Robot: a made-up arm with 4 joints.
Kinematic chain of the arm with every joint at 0, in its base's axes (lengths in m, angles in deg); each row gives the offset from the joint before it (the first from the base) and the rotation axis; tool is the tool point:
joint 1: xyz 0 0 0.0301 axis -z
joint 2: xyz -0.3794 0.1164 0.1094 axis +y
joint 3: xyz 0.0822 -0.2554 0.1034 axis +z
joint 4: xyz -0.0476 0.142 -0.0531 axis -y
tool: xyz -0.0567 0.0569 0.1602
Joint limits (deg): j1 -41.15..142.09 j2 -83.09..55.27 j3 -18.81..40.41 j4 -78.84..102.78
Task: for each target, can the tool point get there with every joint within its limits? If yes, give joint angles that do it. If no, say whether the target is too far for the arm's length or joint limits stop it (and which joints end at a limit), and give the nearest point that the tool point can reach.
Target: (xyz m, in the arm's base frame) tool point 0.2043 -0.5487 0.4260
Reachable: no: joint limits stop it (at a limit: joint 1, joint 2, joint 3) | nearest point -0.2058 -0.3263 0.3785 | short by 0.469 m
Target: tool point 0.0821 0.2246 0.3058
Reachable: yes | joints 99.31 42.72 12.91 -20.18
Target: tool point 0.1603 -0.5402 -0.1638
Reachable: no: joint limits stop it (at a limit: joint 1, joint 2, joint 3) | nearest point -0.2084 -0.3381 -0.0613 | short by 0.433 m
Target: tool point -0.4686 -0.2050 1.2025
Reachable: no: too far | nearest point -0.3790 -0.1658 0.4134 | short by 0.795 m
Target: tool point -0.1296 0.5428 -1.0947
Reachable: no: too far | nearest point -0.1081 0.4528 -0.0661 | short by 1.033 m
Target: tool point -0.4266 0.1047 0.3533
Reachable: yes | joints 5.60 -21.26 -2.53 -13.56
